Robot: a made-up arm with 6 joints. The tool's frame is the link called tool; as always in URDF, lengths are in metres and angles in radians. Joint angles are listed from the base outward. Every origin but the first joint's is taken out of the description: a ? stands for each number. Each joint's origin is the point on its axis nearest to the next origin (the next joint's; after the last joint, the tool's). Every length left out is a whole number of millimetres.
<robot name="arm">
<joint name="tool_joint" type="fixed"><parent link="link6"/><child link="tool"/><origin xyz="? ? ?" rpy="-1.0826 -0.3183 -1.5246"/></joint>
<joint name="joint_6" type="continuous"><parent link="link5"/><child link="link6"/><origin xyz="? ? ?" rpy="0 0 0"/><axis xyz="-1 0 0"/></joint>
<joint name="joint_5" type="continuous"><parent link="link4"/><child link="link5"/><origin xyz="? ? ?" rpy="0 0 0"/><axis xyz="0 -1 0"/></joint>
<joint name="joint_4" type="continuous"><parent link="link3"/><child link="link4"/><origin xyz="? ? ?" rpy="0 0 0"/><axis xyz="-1 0 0"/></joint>
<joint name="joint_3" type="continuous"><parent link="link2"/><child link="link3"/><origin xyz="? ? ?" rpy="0 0 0"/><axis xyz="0 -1 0"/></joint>
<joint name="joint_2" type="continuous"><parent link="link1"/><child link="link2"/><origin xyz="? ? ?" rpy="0 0 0"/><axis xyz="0 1 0"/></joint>
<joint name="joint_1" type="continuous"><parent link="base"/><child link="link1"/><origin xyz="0.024 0.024 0.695" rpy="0 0 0"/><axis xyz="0 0 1"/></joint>
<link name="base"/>
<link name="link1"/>
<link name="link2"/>
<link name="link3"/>
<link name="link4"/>
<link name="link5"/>
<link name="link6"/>
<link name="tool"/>
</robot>
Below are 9 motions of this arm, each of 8 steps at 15 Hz.
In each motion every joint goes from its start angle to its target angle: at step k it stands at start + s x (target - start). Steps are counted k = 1, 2, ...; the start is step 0. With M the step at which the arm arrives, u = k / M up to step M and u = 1 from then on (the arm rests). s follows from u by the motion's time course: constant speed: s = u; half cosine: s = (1 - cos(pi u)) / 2; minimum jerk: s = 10 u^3 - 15 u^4 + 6 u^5.
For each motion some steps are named. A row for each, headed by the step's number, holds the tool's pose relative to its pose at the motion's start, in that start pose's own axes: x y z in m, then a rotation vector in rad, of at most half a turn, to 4 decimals.
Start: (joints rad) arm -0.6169 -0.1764 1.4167 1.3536 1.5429 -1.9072
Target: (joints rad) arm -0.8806 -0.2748 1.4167 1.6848 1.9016 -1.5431
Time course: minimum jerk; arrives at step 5
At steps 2, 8:
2: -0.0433 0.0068 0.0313 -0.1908 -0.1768 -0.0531
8: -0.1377 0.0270 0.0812 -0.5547 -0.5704 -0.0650

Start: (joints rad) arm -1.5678 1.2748 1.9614 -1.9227 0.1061 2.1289
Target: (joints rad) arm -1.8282 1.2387 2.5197 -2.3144 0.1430 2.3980
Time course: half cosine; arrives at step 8
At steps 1, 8:
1: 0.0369 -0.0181 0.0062 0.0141 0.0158 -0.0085
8: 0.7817 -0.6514 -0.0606 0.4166 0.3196 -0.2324

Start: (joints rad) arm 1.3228 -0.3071 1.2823 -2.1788 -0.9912 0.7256
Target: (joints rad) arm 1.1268 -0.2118 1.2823 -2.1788 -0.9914 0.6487
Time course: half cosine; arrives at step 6
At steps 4, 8:
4: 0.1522 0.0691 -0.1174 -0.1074 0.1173 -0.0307
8: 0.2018 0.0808 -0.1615 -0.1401 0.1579 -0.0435

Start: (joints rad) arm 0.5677 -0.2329 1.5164 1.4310 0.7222 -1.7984
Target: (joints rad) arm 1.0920 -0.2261 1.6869 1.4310 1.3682 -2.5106
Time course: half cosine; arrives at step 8
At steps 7, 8:
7: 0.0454 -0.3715 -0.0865 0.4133 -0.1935 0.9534
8: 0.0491 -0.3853 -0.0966 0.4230 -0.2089 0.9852

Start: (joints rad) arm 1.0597 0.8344 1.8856 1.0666 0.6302 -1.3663
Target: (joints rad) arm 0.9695 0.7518 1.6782 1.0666 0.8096 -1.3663
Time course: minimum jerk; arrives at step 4
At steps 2, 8:
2: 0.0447 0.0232 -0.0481 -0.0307 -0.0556 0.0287
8: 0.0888 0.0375 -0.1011 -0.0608 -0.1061 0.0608

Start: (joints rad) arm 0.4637 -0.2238 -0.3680 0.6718 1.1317 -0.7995
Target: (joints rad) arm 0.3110 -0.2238 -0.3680 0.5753 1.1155 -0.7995
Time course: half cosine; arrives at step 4
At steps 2, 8:
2: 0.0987 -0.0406 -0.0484 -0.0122 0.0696 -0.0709
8: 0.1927 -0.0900 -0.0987 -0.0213 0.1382 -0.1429

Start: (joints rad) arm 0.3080 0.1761 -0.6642 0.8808 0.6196 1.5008
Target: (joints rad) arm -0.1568 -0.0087 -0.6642 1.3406 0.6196 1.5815
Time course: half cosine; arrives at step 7
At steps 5, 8:
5: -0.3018 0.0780 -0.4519 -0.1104 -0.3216 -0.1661
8: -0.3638 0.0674 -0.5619 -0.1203 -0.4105 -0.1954

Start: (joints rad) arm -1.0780 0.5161 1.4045 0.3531 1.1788 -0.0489
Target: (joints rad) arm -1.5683 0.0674 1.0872 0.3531 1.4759 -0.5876
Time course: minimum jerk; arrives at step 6
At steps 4, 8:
4: 0.5297 -0.0898 0.3220 0.2645 -0.1513 0.1788
8: 0.6103 -0.1495 0.4331 0.3170 -0.2181 0.2527

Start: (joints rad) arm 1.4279 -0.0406 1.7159 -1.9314 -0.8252 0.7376
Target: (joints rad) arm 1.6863 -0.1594 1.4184 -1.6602 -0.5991 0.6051
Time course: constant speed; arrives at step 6
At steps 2, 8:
2: 0.0639 -0.0003 -0.0192 0.0228 0.1354 0.0130
8: 0.1666 0.0194 -0.0777 0.0557 0.3879 0.0480

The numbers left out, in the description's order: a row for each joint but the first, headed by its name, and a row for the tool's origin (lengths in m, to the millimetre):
tool: 0 -0.016 0.01
joint_6: 0.279 0 -0.007
joint_5: 0 -0.011 0.018
joint_4: 1.226 0 0.117
joint_3: 0.019 0 1.026
joint_2: 0.188 0.002 0

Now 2 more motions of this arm.
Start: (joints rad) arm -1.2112 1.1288 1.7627 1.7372 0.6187 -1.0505
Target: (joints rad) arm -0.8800 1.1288 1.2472 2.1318 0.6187 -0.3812
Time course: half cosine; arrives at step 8
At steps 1, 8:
1: -0.0356 0.0066 0.0200 -0.0032 -0.0304 -0.0077
8: -1.0124 -0.1519 0.4389 0.2392 -0.8491 -0.2802

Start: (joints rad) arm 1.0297 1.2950 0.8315 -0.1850 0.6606 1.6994
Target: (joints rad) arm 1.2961 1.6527 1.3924 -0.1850 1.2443 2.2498
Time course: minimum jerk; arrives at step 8
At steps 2, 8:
2: 0.0275 -0.0566 0.0358 -0.0110 0.0484 -0.0812
8: 0.2500 -0.6192 0.1342 -0.3153 0.4671 -0.6334

